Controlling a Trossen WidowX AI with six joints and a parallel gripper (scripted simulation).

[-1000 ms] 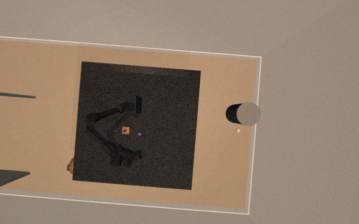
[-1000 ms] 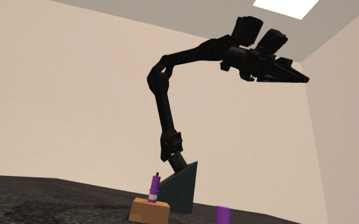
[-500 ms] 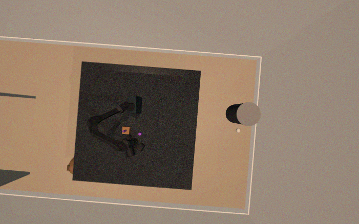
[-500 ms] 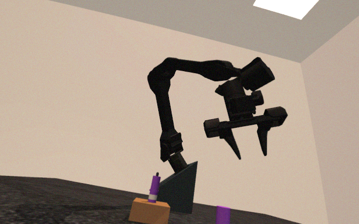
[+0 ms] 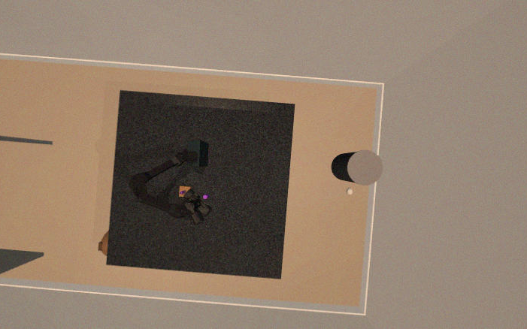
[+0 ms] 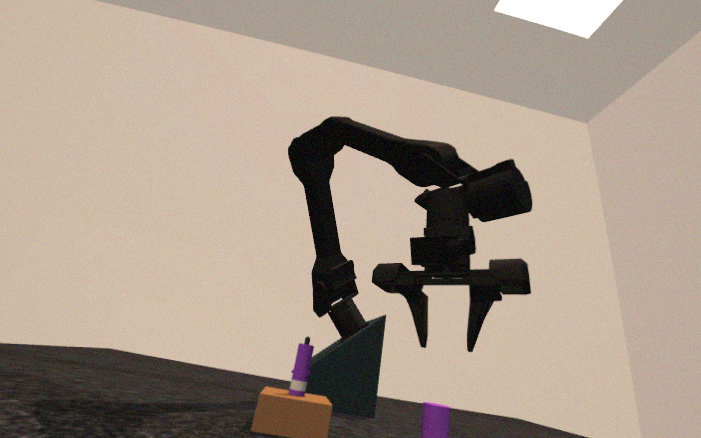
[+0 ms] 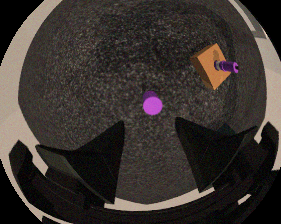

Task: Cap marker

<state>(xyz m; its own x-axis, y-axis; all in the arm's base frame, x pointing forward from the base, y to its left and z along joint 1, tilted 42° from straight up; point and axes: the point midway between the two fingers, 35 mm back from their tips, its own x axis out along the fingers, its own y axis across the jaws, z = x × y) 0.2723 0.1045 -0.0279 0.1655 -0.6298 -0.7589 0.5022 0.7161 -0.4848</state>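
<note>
Now: gripper tip 8 cm above the purple cap, 1 cm to the left of it and 1 cm past it. The rest, counted from my gripper tip: orange holder block: 16 cm to the right, 9 cm below, 1 cm behind.
</note>
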